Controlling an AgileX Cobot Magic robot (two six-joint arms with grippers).
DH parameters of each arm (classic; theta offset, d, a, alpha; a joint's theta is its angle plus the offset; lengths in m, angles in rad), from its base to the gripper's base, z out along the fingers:
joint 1: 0 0.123 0 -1.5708
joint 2: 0.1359 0 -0.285 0
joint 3: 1.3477 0 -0.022 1.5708
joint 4: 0 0.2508 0 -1.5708
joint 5: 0 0 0.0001 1.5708
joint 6: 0 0.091 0 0
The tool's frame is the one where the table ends.
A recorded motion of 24 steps. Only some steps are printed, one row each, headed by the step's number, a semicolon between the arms.
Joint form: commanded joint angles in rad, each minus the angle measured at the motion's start. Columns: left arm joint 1, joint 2, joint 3, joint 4, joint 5, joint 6; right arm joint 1, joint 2, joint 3, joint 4, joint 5, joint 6.
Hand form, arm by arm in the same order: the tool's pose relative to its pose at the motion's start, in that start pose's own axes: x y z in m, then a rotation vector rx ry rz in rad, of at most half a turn. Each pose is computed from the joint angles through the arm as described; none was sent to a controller.
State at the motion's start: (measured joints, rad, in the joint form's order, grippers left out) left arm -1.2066 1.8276 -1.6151 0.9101 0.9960 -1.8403; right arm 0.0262 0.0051 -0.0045 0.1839 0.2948 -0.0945
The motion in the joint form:
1: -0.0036 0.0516 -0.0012 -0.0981 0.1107 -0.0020; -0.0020 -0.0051 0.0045 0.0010 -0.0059 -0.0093
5: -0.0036 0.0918 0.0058 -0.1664 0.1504 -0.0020; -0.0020 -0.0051 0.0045 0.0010 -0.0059 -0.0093
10: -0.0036 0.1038 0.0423 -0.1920 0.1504 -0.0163; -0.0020 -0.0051 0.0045 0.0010 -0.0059 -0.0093
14: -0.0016 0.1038 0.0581 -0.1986 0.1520 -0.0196; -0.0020 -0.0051 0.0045 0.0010 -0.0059 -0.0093
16: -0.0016 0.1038 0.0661 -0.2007 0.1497 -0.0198; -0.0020 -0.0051 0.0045 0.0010 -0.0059 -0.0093
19: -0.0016 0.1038 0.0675 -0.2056 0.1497 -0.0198; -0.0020 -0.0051 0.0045 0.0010 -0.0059 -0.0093
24: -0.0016 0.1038 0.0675 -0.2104 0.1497 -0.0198; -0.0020 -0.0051 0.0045 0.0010 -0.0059 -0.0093
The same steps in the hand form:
1: 0.0215 0.0114 0.0145 -0.1637 0.0635 -0.0152; 0.0007 -0.0002 0.0000 0.0022 -0.0067 -0.0080
5: 0.0394 0.0188 0.0264 -0.2542 0.1177 -0.0161; 0.0007 -0.0002 0.0000 0.0022 -0.0067 -0.0080
10: 0.0513 0.0276 0.0334 -0.2986 0.1439 -0.0121; 0.0007 -0.0002 0.0000 0.0022 -0.0067 -0.0080
14: 0.0539 0.0316 0.0352 -0.3154 0.1499 -0.0098; 0.0007 -0.0002 0.0000 0.0022 -0.0067 -0.0080
16: 0.0554 0.0332 0.0360 -0.3199 0.1533 -0.0063; 0.0007 -0.0002 0.0000 0.0022 -0.0067 -0.0080
19: 0.0560 0.0336 0.0360 -0.3224 0.1574 -0.0080; 0.0007 -0.0002 0.0000 0.0022 -0.0067 -0.0080
24: 0.0564 0.0337 0.0360 -0.3238 0.1613 -0.0105; 0.0007 -0.0002 0.0000 0.0022 -0.0067 -0.0080

